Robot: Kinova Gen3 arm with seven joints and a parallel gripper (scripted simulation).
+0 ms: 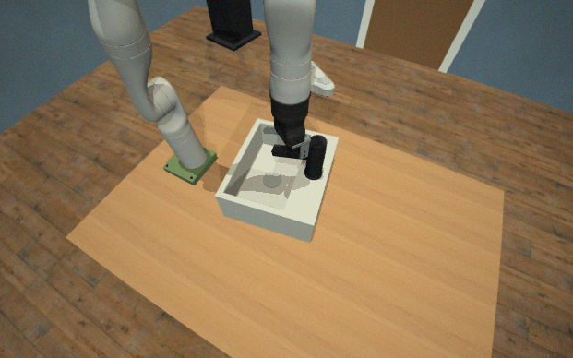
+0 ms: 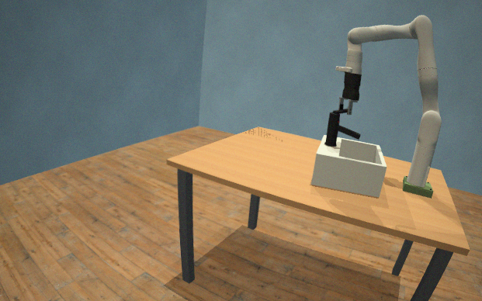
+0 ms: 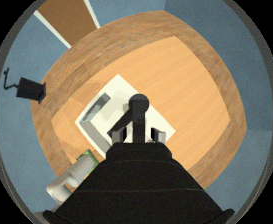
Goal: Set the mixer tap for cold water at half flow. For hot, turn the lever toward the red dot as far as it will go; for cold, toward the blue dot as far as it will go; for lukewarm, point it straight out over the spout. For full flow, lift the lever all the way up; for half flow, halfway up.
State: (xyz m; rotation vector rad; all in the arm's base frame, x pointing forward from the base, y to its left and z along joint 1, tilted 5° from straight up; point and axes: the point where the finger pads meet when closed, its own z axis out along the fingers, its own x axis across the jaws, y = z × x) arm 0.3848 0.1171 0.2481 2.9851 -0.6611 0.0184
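Right now the lever is 2 cm to the left of my hand, 1 cm below it and 1 cm ahead of it. The rest, counted from my hand: black mixer tap: 6 cm below, 3 cm to the left, 1 cm ahead; then white basin: 25 cm below, 9 cm behind, 1 cm to the left.
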